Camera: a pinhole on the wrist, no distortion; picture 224 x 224 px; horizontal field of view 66.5 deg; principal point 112.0 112.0 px. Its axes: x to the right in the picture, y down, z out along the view. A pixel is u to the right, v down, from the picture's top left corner.
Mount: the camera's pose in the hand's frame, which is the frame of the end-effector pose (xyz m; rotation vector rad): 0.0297 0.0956 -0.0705 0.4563 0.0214 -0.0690
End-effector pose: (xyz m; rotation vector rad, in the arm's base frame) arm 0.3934 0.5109 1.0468 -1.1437 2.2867 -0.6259
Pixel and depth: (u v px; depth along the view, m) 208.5 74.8 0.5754
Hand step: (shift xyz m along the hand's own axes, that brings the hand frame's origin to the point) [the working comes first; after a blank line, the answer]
In the camera's frame: 0.3250 -0.1253 0.5754

0.3479 -0.2904 0.3791
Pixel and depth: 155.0 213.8 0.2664
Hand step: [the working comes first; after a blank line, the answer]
In the camera's frame: 0.0671 0.1588 0.2664

0.1093 0.1161 0.2359
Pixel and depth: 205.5 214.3 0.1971
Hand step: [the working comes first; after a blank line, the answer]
In the camera's frame: 0.1079 0.1180 0.1971

0.1467 0.1077 0.1544
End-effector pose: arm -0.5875 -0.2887 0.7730 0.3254 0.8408 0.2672
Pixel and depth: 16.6 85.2 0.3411
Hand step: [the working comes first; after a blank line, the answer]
In the camera's frame: -0.1905 -0.0535 0.3411

-0.1624 -0.0910 0.2190
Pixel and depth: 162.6 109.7 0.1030
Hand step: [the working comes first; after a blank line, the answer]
In the camera's frame: 0.0305 -0.0014 0.1030

0.0606 0.0471 0.0202
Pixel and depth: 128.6 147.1 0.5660
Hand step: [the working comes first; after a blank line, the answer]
In the camera's frame: 0.0550 0.1163 0.5660

0.0958 -0.0533 0.4866
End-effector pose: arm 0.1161 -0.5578 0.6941 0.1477 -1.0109 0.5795
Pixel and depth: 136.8 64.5 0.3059
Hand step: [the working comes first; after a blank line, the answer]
In the camera's frame: 0.0444 -0.0851 0.3059

0.0695 -0.1182 0.1651
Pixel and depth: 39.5 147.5 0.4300
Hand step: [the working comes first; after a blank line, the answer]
In the camera's frame: -0.1825 0.0894 0.4300

-0.1437 -0.0027 0.3613
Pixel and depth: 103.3 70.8 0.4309
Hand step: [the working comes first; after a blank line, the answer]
In the camera's frame: -0.0219 -0.1039 0.4309

0.0026 -0.1861 0.2714
